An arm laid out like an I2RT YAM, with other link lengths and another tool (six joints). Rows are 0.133 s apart.
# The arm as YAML. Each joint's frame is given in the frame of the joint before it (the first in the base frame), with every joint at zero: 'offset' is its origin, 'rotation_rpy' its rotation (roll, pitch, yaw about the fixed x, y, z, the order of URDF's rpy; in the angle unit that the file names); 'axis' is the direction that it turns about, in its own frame. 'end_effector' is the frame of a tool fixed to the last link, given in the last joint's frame.
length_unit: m
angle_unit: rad
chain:
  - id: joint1
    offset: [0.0, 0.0, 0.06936]
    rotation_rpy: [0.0, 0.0, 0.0]
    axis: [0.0, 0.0, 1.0]
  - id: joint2
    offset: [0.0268, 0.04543, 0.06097]
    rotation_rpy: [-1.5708, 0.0, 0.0]
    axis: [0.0, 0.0, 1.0]
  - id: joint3
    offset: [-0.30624, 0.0, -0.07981]
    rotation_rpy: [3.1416, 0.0, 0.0]
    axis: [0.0, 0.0, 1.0]
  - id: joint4
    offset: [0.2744, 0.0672, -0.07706]
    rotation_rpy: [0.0, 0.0, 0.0]
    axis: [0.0, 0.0, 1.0]
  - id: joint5
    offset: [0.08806, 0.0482, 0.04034]
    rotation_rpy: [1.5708, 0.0, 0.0]
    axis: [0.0, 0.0, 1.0]
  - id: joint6
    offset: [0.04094, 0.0, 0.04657]
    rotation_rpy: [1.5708, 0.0, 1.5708]
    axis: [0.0, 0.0, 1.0]
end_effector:
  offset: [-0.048, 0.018, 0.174]
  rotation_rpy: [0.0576, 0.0, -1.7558]
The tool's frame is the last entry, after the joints.
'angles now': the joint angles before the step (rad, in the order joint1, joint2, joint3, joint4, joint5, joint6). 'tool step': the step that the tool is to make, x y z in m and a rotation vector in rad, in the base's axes. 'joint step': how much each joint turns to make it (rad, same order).
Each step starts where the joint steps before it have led.
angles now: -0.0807 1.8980 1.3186 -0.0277 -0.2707 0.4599
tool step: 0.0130 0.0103 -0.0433 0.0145 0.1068 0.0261
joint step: 0.0134 0.1236 0.1035 -0.0882 -0.0140 -0.0027
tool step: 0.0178 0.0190 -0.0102 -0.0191 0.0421 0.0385
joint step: 0.0336 0.0894 0.1424 -0.0996 0.0106 -0.0198
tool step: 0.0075 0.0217 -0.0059 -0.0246 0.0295 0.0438
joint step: 0.0362 0.0557 0.1009 -0.0807 0.0122 -0.0241
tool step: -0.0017 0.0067 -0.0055 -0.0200 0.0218 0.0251
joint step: 0.0113 0.0186 0.0351 -0.0448 0.0049 -0.0244
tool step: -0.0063 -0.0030 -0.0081 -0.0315 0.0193 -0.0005
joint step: 0.0031 -0.0059 -0.0128 -0.0174 0.0256 -0.0187
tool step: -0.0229 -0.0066 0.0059 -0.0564 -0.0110 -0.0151
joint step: 0.0084 -0.0952 -0.1170 0.0276 0.0580 -0.0203
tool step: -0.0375 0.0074 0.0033 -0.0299 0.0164 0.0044
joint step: 0.0259 -0.1132 -0.1357 0.0045 0.0362 -0.0031
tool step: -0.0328 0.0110 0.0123 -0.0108 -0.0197 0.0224
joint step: 0.0260 -0.1166 -0.1253 0.0270 0.0115 -0.0052
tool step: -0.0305 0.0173 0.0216 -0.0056 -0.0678 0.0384
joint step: 0.0390 -0.1336 -0.1331 0.0654 0.0092 -0.0080
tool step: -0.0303 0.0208 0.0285 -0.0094 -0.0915 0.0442
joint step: 0.0549 -0.1424 -0.1159 0.0618 0.0229 -0.0096
